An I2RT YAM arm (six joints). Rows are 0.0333 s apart.
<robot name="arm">
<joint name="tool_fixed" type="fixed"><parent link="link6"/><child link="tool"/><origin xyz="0 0 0" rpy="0 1.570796 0"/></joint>
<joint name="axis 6" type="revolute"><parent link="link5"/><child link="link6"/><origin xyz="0.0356 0 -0.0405" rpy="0 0 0"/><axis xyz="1 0 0"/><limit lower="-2.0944" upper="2.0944"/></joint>
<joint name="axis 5" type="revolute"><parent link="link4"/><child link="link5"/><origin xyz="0.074 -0.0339 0.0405" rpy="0 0 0"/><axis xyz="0 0 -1"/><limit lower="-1.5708" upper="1.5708"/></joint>
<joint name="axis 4" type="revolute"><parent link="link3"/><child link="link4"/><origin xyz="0.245 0.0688 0.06" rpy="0 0 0"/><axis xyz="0 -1 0"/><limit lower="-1.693" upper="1.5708"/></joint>
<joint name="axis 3" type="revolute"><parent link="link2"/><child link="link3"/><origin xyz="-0.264 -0.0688 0" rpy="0 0 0"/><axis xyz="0 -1 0"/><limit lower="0" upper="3.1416"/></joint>
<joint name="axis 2" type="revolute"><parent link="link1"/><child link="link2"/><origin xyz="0.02 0.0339 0.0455" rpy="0 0 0"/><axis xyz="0 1 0"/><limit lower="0" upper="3.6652"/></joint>
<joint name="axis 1" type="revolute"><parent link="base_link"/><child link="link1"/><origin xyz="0 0 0.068" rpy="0 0 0"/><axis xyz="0 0 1"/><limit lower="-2.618" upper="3.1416"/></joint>
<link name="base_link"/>
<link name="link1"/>
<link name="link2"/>
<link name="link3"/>
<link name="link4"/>
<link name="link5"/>
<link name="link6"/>
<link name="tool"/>
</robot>
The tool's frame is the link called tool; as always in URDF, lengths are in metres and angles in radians.
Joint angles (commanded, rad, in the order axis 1, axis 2, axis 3, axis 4, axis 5, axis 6), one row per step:
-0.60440 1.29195 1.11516 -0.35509 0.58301 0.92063
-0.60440 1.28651 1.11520 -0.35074 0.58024 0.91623
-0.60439 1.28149 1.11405 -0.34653 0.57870 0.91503
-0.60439 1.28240 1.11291 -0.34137 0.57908 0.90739
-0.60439 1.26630 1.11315 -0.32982 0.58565 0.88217
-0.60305 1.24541 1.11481 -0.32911 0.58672 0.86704
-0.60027 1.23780 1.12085 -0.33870 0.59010 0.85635
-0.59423 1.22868 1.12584 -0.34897 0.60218 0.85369
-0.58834 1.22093 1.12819 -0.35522 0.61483 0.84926
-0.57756 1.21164 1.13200 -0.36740 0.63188 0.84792
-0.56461 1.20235 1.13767 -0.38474 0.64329 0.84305
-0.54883 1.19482 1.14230 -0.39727 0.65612 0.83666
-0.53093 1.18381 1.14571 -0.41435 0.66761 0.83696
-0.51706 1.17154 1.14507 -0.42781 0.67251 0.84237
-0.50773 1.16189 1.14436 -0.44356 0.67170 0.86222
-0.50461 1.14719 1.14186 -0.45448 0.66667 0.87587
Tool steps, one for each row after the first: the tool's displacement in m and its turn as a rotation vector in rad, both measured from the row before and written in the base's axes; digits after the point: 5 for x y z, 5 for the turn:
-0.00070 0.00059 0.00183 -0.00568 -0.00509 0.00424
-0.00071 0.00055 0.00131 -0.00431 -0.00605 0.00185
0.00034 -0.00025 -0.00016 -0.00413 0.00415 0.00280
-0.00268 0.00161 0.00547 -0.02578 0.00077 0.00427
-0.00367 0.00295 0.00611 -0.01810 -0.00561 0.00611
-0.00137 0.00175 0.00318 -0.00675 0.00690 0.00368
-0.00146 0.00258 0.00319 -0.00733 0.00215 -0.00385
-0.00116 0.00227 0.00230 -0.00802 0.00380 -0.00392
-0.00106 0.00360 0.00265 -0.00705 0.00449 -0.00412
-0.00081 0.00424 0.00273 -0.00427 0.00902 0.00436
0.00003 0.00446 0.00238 -0.00639 0.00896 0.00644
-0.00064 0.00546 0.00235 -0.00284 0.00459 0.00746
-0.00129 0.00471 0.00151 0.00068 -0.00216 0.00761
-0.00137 0.00351 0.00057 0.00974 -0.01184 0.00319
-0.00307 0.00276 0.00150 0.00562 -0.01426 0.00287

